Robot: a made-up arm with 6 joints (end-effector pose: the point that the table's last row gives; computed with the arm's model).
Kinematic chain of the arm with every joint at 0, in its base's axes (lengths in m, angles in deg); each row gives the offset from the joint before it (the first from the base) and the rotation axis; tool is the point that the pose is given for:
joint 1: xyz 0 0 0.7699 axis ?
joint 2: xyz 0.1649 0 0 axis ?
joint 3: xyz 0 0 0.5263 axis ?
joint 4: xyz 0 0 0.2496 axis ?
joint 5: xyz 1.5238 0 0 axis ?
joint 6: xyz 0.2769 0 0 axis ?
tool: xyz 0 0 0
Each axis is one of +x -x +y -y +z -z.
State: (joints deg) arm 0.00 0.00 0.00 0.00 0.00 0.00
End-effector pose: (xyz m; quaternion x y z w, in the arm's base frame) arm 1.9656 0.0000 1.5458 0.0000 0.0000 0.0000 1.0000
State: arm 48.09 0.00 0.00 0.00 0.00 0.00
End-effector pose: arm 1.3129 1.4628 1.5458 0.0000 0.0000 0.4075 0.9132
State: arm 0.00 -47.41 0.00 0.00 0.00 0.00
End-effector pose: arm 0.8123 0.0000 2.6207 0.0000 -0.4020 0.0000 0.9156
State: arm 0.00 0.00 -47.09 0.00 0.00 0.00
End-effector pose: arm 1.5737 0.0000 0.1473 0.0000 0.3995 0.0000 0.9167
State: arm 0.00 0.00 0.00 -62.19 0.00 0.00
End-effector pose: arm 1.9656 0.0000 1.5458 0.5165 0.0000 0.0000 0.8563
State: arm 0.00 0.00 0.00 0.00 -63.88 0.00
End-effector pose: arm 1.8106 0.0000 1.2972 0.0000 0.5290 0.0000 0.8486
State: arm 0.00 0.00 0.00 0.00 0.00 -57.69
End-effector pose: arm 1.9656 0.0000 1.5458 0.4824 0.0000 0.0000 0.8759
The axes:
joint 1: +z
joint 2: +y
joint 3: -y
joint 4: -x
joint 5: -y
joint 6: -x

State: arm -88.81 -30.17 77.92 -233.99 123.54 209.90
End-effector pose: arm 0.1735 0.6373 2.4926 -0.2920 0.3004 -0.2571 0.8709
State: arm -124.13 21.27 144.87 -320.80 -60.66 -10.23
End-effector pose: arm 0.2186 0.5944 2.6080 -0.4198 -0.3177 -0.8419 0.1181
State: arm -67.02 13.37 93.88 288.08 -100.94 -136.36
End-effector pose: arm 0.3809 -0.2362 2.7603 0.9447 0.0922 -0.0964 0.2995
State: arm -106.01 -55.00 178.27 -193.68 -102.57 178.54
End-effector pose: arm 0.1402 0.7203 -0.4075 0.1424 0.1540 -0.8426 0.4960
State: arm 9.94 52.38 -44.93 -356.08 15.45 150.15
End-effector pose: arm 0.6635 0.1214 -0.7261 -0.7439 0.0770 0.6529 0.1201
